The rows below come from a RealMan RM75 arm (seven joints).
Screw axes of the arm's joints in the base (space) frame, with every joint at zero. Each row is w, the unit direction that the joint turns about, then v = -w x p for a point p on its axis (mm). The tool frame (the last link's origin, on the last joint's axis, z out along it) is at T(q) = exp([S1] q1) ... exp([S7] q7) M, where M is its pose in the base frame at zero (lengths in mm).
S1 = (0, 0, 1, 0, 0, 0)
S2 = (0, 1, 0, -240.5, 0, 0)
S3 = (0, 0, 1, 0, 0, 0)
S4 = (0, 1, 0, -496.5, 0, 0)
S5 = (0, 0, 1, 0, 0, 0)
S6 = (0, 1, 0, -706.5, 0, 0)
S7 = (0, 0, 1, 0, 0, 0)
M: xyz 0 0 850.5 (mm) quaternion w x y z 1 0 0 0
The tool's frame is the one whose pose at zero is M.
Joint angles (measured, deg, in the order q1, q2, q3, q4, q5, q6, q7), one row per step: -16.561 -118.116 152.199 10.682 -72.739 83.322 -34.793; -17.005 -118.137 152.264 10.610 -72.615 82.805 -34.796; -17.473 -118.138 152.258 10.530 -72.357 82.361 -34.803; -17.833 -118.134 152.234 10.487 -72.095 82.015 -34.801; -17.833 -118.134 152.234 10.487 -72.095 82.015 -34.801; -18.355 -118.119 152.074 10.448 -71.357 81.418 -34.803; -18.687 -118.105 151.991 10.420 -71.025 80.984 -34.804; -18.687 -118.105 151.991 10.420 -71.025 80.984 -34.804; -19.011 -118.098 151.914 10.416 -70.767 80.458 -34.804; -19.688 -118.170 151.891 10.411 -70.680 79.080 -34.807
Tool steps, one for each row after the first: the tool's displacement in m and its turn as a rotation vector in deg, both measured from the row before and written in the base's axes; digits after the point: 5 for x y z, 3 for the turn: 0.00125 0.00282 -0.00120 -0.478 0.103 -0.122; 0.00154 0.00296 -0.00101 -0.462 0.153 -0.247; 0.00131 0.00230 -0.00086 -0.385 0.132 -0.222; 0.00000 0.00000 0.00000 0.000 0.000 0.000; 0.00219 0.00342 -0.00177 -0.771 0.268 -0.414; 0.00108 0.00219 -0.00095 -0.437 0.146 -0.145; 0.00000 0.00000 0.00000 0.000 0.000 0.000; 0.00088 0.00218 -0.00107 -0.448 0.105 -0.032; 0.00114 0.00450 -0.00278 -0.927 0.045 0.356
